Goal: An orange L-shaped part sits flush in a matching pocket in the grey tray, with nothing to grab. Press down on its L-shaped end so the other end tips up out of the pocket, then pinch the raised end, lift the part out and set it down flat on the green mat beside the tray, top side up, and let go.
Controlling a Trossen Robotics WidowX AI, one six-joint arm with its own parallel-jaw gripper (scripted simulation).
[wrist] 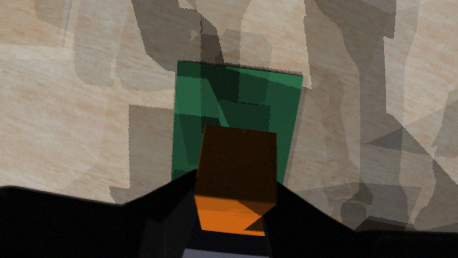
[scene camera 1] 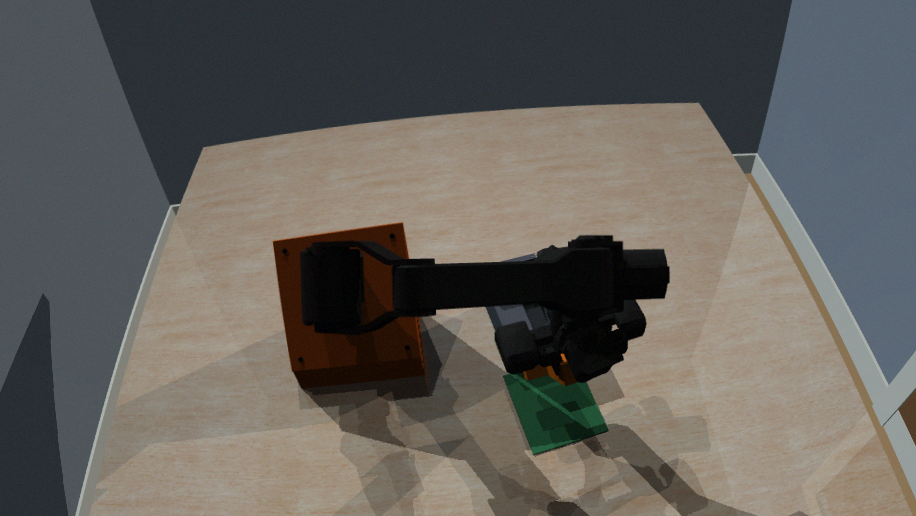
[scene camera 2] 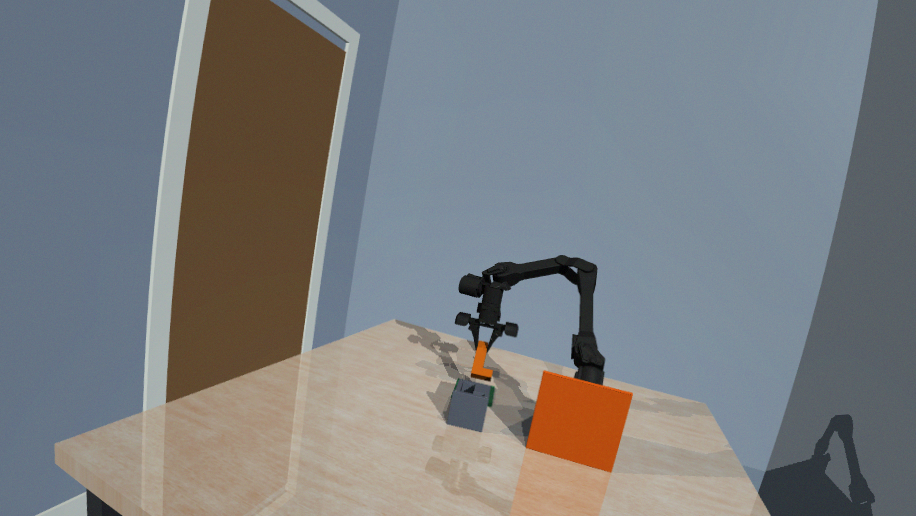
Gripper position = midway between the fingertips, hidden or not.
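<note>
From scene camera 1 you'd see the gripper (scene camera 1: pixel 567 369), and it's carrying an orange L-shaped part; there's a green mat (scene camera 1: pixel 552 415) in that view as well. The wrist view has the gripper (wrist: pixel 232 182) too, together with the green mat (wrist: pixel 233 97). And on scene camera 2 you get the gripper (scene camera 2: pixel 481 351) again.
</note>
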